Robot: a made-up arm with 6 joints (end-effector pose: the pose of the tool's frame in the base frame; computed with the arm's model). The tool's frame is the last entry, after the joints.
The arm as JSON. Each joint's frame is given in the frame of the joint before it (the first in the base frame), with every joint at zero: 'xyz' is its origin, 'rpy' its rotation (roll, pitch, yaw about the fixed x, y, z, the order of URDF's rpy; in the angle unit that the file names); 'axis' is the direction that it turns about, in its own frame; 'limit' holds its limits. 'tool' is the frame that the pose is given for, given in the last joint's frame.
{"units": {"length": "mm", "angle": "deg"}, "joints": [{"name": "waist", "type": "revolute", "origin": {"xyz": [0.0, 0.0, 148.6], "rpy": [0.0, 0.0, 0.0]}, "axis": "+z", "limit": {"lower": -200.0, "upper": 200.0}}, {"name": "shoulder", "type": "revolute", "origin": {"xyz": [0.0, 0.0, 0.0], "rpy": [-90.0, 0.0, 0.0]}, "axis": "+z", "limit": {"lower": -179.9, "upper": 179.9}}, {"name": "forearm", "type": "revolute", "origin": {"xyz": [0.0, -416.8, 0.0], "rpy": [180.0, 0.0, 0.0]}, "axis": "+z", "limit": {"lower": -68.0, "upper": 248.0}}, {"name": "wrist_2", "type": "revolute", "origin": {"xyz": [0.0, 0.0, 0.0], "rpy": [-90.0, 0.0, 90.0]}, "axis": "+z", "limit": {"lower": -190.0, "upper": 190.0}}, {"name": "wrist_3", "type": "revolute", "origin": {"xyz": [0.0, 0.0, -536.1], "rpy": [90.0, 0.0, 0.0]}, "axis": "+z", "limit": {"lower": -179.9, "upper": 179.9}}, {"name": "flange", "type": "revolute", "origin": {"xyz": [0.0, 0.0, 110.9], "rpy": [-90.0, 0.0, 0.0]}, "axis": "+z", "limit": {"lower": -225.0, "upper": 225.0}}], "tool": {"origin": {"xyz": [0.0, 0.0, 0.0], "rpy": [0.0, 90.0, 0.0]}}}
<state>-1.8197 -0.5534 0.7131 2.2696 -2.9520 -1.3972</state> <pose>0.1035 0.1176 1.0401 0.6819 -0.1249 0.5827 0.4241</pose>
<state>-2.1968 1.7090 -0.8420 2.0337 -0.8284 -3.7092</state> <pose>0.0268 -0.0475 -0.2898 0.3574 -0.4647 -0.1305 0.7996</pose>
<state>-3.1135 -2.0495 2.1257 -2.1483 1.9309 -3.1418</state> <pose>0.7255 -0.0402 -0.4564 0.0367 0.7854 0.4857 0.3818</pose>
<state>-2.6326 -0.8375 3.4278 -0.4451 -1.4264 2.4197</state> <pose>0.4616 0.3722 -0.0352 0.8877 0.4412 -0.1044 0.0805</pose>
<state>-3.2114 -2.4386 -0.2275 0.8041 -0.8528 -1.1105</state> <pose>0.6576 0.0311 0.2128 0.0490 0.7096 0.3400 0.6152</pose>
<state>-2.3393 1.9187 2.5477 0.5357 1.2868 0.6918</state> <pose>-0.6191 -0.5031 0.3677 0.0016 0.8753 -0.0890 0.4753</pose>
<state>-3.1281 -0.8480 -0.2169 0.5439 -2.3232 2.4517</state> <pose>-0.0877 0.0937 0.7870 0.5895 0.4914 0.6128 -0.1883</pose>
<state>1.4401 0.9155 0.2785 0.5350 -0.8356 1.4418</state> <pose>0.1982 0.7758 0.1292 0.0041 -0.8354 -0.0626 0.5461</pose>
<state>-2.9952 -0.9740 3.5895 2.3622 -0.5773 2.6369</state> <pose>0.3550 -0.0274 -0.1589 0.4069 -0.4219 0.3151 0.7464</pose>
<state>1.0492 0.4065 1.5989 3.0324 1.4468 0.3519</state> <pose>0.0796 0.3598 1.0341 0.1963 0.8089 0.5538 -0.0198</pose>
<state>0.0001 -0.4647 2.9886 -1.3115 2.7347 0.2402</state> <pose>-0.7299 -0.0285 0.4588 0.7176 -0.6616 0.0631 -0.2083</pose>
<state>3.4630 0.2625 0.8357 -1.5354 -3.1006 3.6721</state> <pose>-0.5882 -0.1917 0.7487 0.4426 -0.8417 0.0277 0.3081</pose>
